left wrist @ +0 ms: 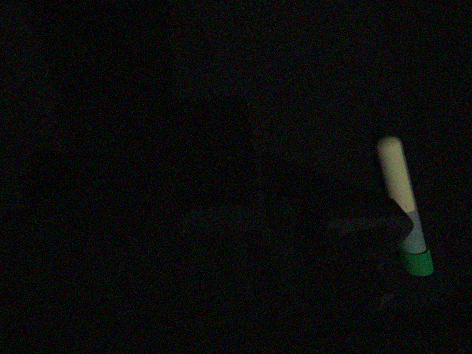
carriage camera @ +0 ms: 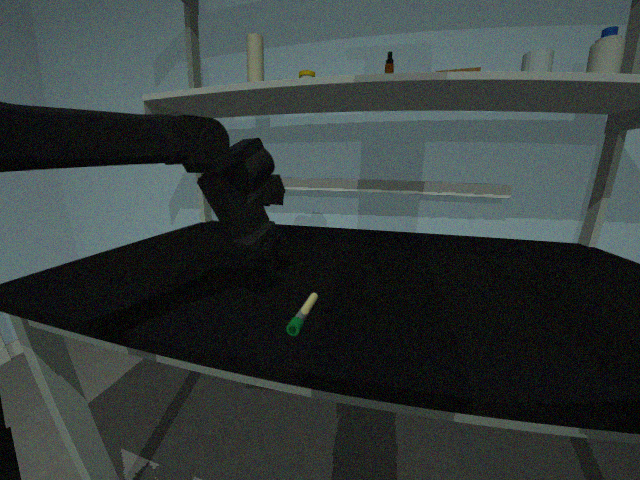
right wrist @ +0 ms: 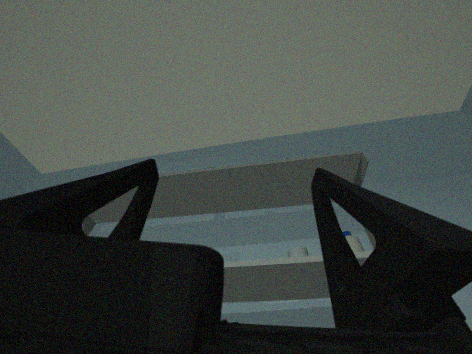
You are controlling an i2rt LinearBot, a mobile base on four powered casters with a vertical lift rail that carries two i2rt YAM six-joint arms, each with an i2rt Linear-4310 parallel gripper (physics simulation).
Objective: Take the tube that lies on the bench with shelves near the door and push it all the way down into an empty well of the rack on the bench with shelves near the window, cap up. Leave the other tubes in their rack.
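Frame: origin at the left arm's base, x right, y ahead, z up, level; centimetres.
Seen in the pictures: left gripper, between the fingertips: (left wrist: 219,161) (carriage camera: 264,268); right gripper, between the fingertips: (right wrist: 234,172).
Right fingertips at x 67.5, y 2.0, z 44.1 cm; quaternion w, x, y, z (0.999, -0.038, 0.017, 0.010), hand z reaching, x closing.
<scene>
Offsets run from my right fingertips to a thing's top centre. "spot": to the spot under its first point. Level surfaces: height alone.
The tube @[dx -36.4, dy +23.5, dz -23.5 cm] (carriage camera: 302,315) (left wrist: 397,175) with a green cap and a pale yellow body lies on its side on the dark bench top @[dz -25.4 cm] (carriage camera: 439,320). In the carriage view its cap points toward the front edge. In the left wrist view it is at the right, and a dark finger edge covers part of its side. My left gripper (carriage camera: 268,266) is partly open and empty, above the bench behind and to the picture's left of the tube. Its fingers are very dark and hard to make out. My right gripper (right wrist: 234,172) is wide open and empty, in front of shelves. The rack does not show.
A shelf @[dz +18.4 cm] (carriage camera: 361,95) spans above the back of the bench, with a tall pale cylinder @[spot: dx -56.5, dy +73.1, dz +31.1 cm] (carriage camera: 255,57), a yellow-lidded jar @[spot: dx -40.2, dy +70.5, dz +25.1 cm] (carriage camera: 307,74), a brown bottle @[spot: dx -17.3, dy +65.0, dz +25.9 cm] (carriage camera: 389,64) and a blue-capped bottle @[spot: dx +40.8, dy +60.7, dz +30.4 cm] (carriage camera: 605,54) on it. A shelf post (carriage camera: 602,191) stands at the picture's right.
</scene>
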